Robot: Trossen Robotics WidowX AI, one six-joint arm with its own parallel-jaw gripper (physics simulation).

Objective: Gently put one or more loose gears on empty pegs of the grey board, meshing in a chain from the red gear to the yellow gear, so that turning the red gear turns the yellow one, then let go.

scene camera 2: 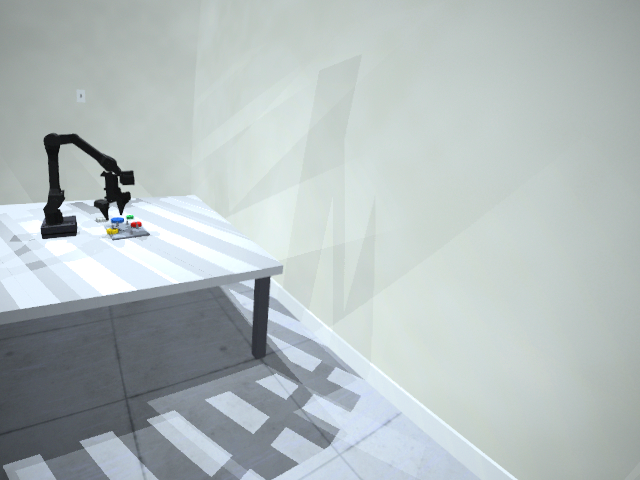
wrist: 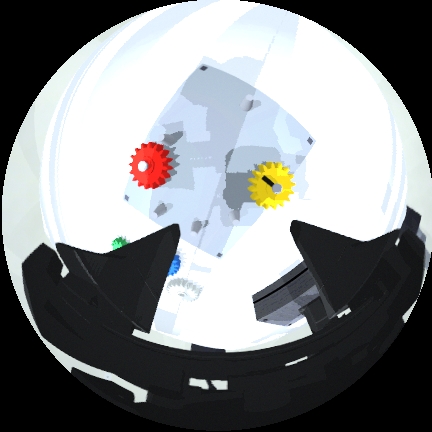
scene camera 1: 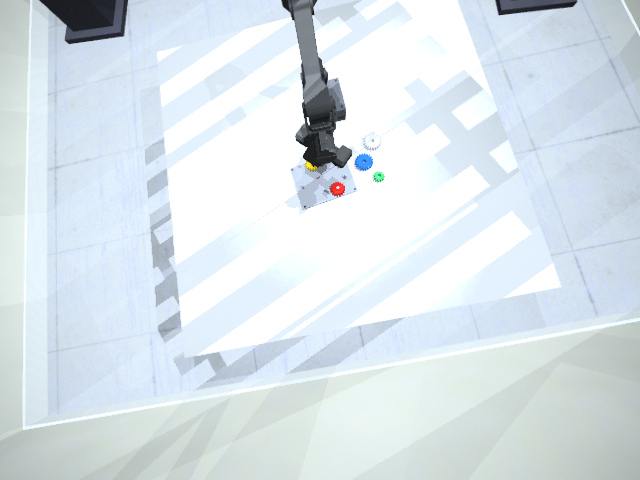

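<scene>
The grey board lies flat on the table. The red gear and the yellow gear sit on its pegs, apart from each other. Several bare pegs stand on the board. The blue gear, green gear and white gear lie loose beside the board. My gripper is open and empty above the board's edge; a finger partly hides the blue and green gears in the wrist view.
The arm's base stands on the white table, behind the board. Two dark objects stand at the top of the first scene view.
</scene>
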